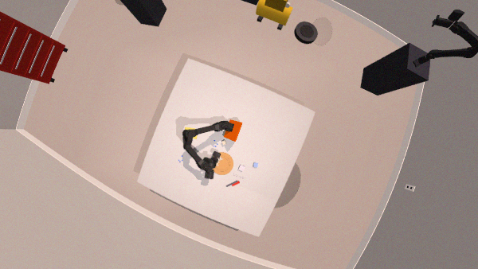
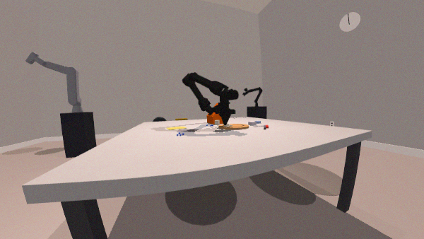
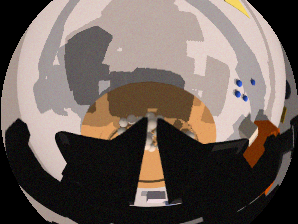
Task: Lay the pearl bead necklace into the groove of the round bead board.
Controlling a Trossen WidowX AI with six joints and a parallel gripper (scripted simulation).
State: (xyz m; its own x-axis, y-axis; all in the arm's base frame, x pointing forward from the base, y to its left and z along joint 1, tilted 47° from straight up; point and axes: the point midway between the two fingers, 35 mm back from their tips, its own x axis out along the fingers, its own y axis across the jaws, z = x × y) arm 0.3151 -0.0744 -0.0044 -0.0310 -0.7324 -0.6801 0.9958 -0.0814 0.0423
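My gripper tip is now 60 mm to the right of the round tan bead board and 10 mm above it. Round my gripper tip: tool (220 mm to the left, 140 mm ahead, 10 mm below); then yellow pad (290 mm to the right, 170 mm behind, 20 mm below); then white square (240 mm to the left, 20 mm behind, 10 mm below).
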